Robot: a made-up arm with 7 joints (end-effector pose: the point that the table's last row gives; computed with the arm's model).
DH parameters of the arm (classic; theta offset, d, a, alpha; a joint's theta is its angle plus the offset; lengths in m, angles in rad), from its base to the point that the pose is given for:
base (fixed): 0 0.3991 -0.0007 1.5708
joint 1: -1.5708 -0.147 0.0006 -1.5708
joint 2: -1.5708 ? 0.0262 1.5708
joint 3: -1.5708 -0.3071 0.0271 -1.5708
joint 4: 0 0.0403 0.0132 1.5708
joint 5: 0 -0.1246 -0.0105 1.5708
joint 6: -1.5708 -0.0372 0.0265 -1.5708
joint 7: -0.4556 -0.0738 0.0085 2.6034
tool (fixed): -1.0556 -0.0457 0 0
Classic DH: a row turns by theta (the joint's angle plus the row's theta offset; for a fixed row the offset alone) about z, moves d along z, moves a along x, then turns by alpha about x.
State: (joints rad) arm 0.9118 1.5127 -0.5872 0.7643 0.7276 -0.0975 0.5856
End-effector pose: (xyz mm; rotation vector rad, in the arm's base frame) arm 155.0 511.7 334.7 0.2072 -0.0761 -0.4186
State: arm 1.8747 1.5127 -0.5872 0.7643 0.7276 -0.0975 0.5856
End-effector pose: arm 141.1 511.7 490.2 0.3947 -1.0207 -0.2876
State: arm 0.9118 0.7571 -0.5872 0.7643 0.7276 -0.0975 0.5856
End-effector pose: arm 317.9 301.4 208.6 -0.2831 -0.2341 -0.9795
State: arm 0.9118 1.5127 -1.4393 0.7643 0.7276 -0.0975 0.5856
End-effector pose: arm 99.9 510.8 236.8 0.0535 0.7651 -0.5102
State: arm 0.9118 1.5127 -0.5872 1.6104 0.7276 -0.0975 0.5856
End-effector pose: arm 147.5 376.0 339.1 0.4516 -0.1431 -1.2261
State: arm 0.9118 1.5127 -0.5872 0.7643 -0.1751 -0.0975 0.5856
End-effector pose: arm 146.3 537.8 272.5 0.6776 0.6962 -0.3057
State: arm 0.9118 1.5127 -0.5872 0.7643 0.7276 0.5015 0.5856
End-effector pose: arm 160.0 534.4 319.4 -0.2403 0.1723 -0.1044
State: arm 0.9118 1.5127 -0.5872 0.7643 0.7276 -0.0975 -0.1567
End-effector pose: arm 159.0 526.6 344.3 0.4519 -0.3857 0.2160
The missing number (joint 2, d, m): -0.0292
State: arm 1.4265 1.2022 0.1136 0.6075 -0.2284 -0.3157 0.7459
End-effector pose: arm 273.6 481.8 415.2 0.5978 -0.4216 -0.3164
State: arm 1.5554 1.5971 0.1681 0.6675 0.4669 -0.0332 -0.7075
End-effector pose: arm 50.0 564.4 493.7 0.2019 -1.5890 1.3472
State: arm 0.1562 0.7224 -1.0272 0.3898 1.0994 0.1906 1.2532
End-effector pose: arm 47.9 340.2 11.3 -1.4302 0.8876 -0.7564
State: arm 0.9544 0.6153 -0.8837 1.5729 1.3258 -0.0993 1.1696
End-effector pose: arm 241.9 194.5 268.9 -0.7587 -0.4438 -2.5087
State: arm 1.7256 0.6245 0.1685 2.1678 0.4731 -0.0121 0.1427
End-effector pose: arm 173.8 179.8 488.7 0.9803 -2.3240 -0.9066
